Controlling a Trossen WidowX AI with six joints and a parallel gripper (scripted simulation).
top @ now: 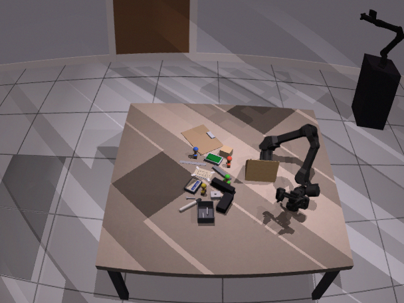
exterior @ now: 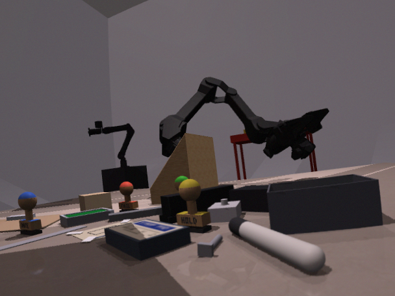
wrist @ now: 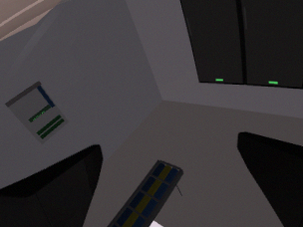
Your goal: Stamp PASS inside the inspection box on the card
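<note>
Now: the green-knobbed stamp 29 cm ahead of my gripper tip, 26 cm to the right of it and 16 cm below it. Also, from my gripper tip: yellow-knobbed hold stamp 40 cm ahead, 18 cm to the right, 16 cm below; white cylinder 44 cm ahead, 17 cm below, 9 cm to the right; dark box 37 cm ahead, 17 cm below, 3 cm to the right.
</note>
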